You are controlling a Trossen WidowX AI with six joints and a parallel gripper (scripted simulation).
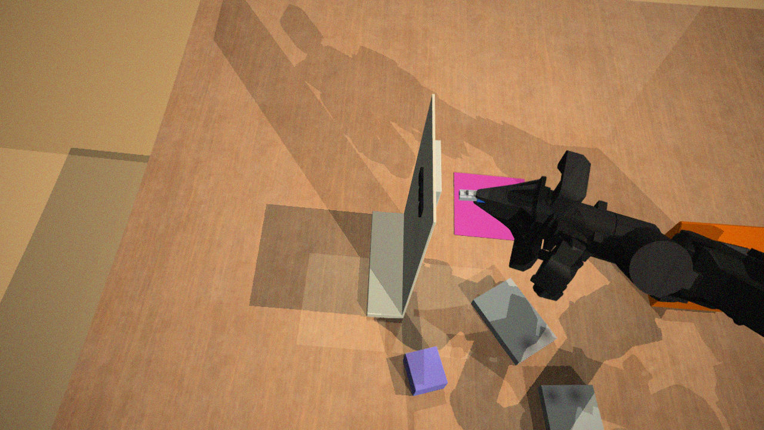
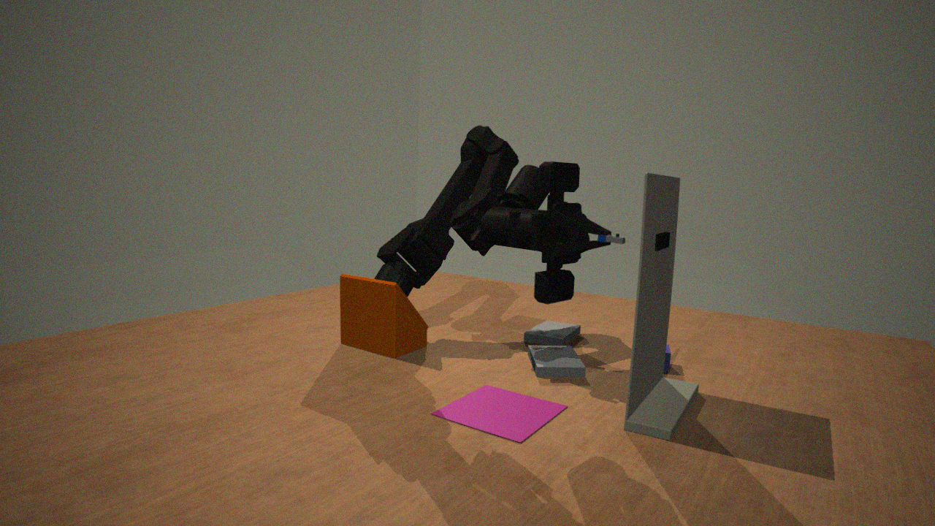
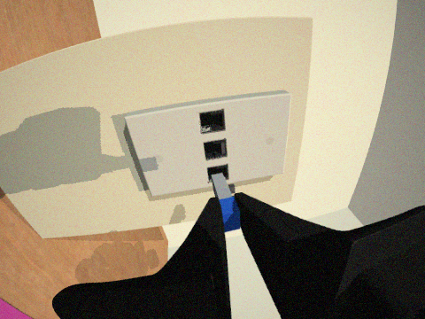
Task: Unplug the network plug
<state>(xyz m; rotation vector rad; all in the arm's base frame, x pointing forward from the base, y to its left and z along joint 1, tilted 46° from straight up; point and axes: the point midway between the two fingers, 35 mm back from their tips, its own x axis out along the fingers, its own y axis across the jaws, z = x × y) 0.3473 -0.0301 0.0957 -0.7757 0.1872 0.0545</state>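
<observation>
The magenta marked square is 60 mm behind my gripper tip, 120 mm to the right of it and 200 mm below it. Round my gripper tip: network plug: right at my gripper tip; then grey panel: 70 mm ahead, 10 mm to the left, 80 mm below.
</observation>
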